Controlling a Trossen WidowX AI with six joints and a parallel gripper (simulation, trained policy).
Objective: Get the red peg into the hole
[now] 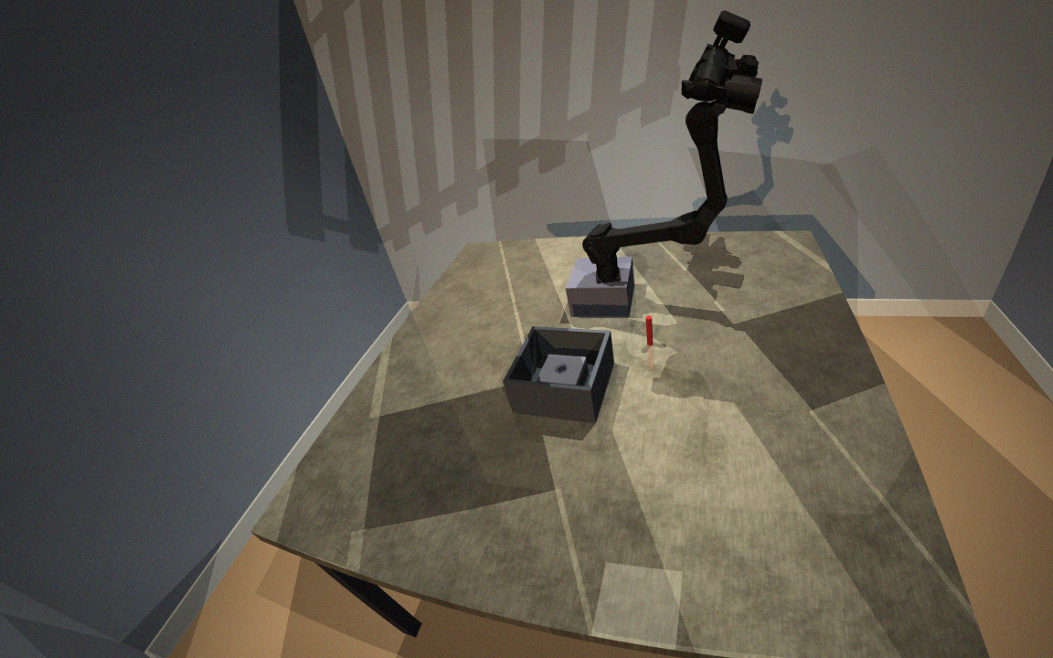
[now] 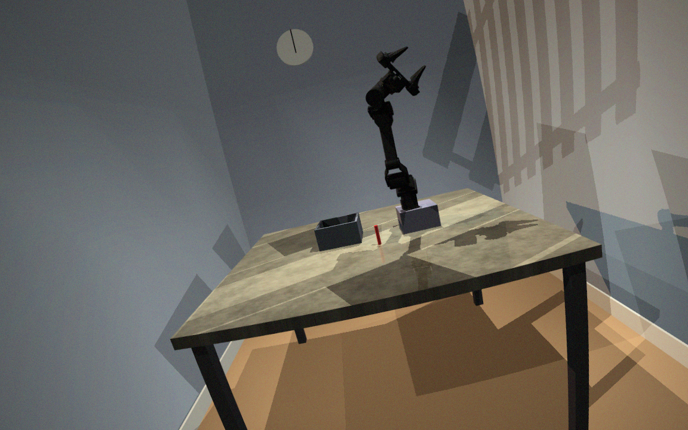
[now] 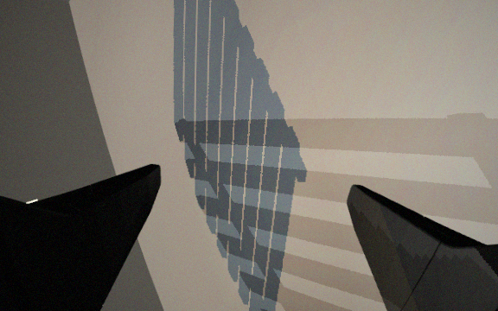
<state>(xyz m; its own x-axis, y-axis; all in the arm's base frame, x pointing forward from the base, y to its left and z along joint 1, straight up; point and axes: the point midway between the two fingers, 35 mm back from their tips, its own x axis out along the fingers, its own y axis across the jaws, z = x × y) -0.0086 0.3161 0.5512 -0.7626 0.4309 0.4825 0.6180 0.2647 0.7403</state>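
My gripper tip is 620 mm above the red peg, 240 mm to the left of it and 220 mm short of it. From my gripper tip the other things lie so: grey plate: 620 mm below, 450 mm to the right, 350 mm ahead; dark box: 640 mm below, 450 mm to the right, 350 mm ahead.
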